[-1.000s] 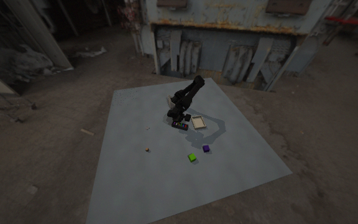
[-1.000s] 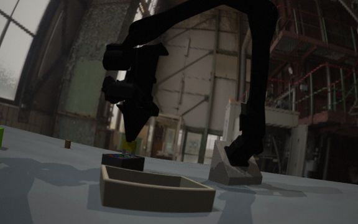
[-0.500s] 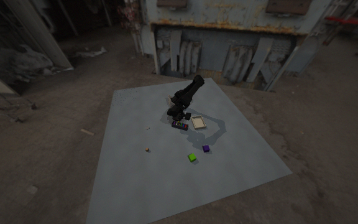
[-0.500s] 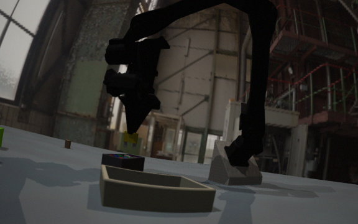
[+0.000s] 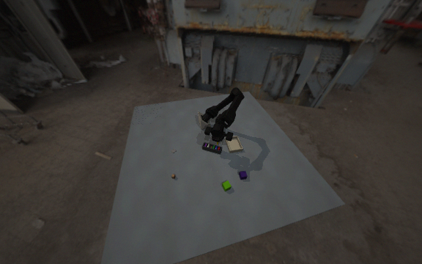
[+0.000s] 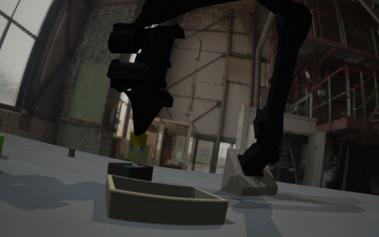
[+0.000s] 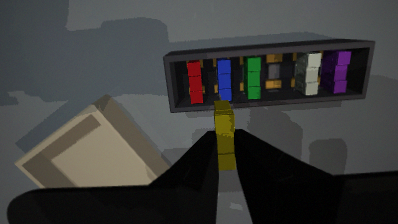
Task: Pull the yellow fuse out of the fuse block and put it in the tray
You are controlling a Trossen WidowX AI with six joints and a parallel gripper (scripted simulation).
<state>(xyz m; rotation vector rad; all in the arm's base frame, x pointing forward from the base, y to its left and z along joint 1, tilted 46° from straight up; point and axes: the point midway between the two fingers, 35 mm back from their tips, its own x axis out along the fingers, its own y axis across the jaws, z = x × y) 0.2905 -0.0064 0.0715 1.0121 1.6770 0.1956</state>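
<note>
Right now my gripper tip is 1 cm past the beige tray, 13 cm to the right of it and 9 cm above it. From my gripper tip the other things lie so: red fuse: 2 cm ahead, 7 cm below; blue fuse: 1 cm ahead, 1 cm to the right, 7 cm below; yellow fuse: 1 cm below.
</note>
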